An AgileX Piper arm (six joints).
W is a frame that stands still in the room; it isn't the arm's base.
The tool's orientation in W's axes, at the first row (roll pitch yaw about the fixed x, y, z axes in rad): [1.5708 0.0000 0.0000]
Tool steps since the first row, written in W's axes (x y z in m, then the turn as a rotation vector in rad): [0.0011 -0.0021 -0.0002 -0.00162 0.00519 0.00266]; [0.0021 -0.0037 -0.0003 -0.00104 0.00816 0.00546]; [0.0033 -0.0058 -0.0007 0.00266 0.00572 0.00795]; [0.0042 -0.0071 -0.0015 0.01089 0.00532 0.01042]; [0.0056 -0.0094 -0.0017 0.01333 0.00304 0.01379]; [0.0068 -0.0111 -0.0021 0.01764 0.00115 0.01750]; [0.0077 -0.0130 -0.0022 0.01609 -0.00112 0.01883]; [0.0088 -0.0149 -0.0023 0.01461 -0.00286 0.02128]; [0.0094 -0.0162 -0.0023 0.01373 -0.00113 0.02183]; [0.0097 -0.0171 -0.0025 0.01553 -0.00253 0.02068]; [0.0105 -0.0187 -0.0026 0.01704 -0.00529 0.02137]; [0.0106 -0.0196 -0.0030 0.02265 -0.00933 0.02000]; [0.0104 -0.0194 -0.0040 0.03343 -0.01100 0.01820]
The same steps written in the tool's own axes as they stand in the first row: [0.0011 -0.0002 0.0021 -0.00162 0.00266 -0.00519]; [0.0021 -0.0003 0.0037 -0.00104 0.00546 -0.00816]; [0.0033 -0.0007 0.0058 0.00266 0.00795 -0.00572]; [0.0042 -0.0015 0.0071 0.01089 0.01042 -0.00532]; [0.0056 -0.0017 0.0094 0.01333 0.01379 -0.00304]; [0.0068 -0.0021 0.0111 0.01764 0.01750 -0.00115]; [0.0077 -0.0022 0.0130 0.01609 0.01883 0.00112]; [0.0088 -0.0023 0.0149 0.01461 0.02128 0.00286]; [0.0094 -0.0023 0.0162 0.01373 0.02183 0.00113]; [0.0097 -0.0025 0.0171 0.01553 0.02068 0.00253]; [0.0105 -0.0026 0.0187 0.01704 0.02137 0.00529]; [0.0106 -0.0030 0.0196 0.02265 0.02000 0.00933]; [0.0104 -0.0040 0.0194 0.03343 0.01820 0.01100]
